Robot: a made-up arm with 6 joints.
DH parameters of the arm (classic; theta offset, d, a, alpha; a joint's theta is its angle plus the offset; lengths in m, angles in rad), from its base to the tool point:
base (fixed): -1.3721 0 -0.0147 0
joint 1: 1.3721 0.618 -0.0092 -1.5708
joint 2: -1.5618 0 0.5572 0
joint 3: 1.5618 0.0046 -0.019 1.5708
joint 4: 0 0.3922 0.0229 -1.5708
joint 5: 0 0.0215 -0.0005 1.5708
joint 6: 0 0.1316 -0.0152 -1.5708
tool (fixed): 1.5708 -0.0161 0 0
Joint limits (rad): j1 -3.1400..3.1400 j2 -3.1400..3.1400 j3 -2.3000..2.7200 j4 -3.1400..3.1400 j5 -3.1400..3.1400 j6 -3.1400..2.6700
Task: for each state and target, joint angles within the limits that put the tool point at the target. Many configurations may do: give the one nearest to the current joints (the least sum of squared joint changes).
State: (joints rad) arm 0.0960 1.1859 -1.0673 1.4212 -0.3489 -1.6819
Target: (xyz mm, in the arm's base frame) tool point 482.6 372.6 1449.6
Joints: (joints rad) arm 0.6236 0.9196 -0.4869 1.3844 -0.0992 -1.7001
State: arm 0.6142 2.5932 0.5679 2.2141 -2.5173 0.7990
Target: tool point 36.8 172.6 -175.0
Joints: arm 1.3229 2.8120 0.3984 2.2282 -2.9135 0.7341
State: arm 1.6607 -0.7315 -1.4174 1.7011 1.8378 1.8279
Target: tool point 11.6 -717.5 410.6
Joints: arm 1.8066 -1.3542 -1.2204 1.6468 1.6169 1.8025
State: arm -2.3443 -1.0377 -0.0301 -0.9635 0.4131 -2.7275
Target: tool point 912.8 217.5 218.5
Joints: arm -2.9542 -1.6501 -0.7972 -0.9661 0.3150 -2.7165
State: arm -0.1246 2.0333 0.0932 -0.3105 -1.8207 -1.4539
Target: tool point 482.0 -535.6 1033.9
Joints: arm -0.9202 1.3190 -0.3894 -0.1552 -1.9277 -1.4167
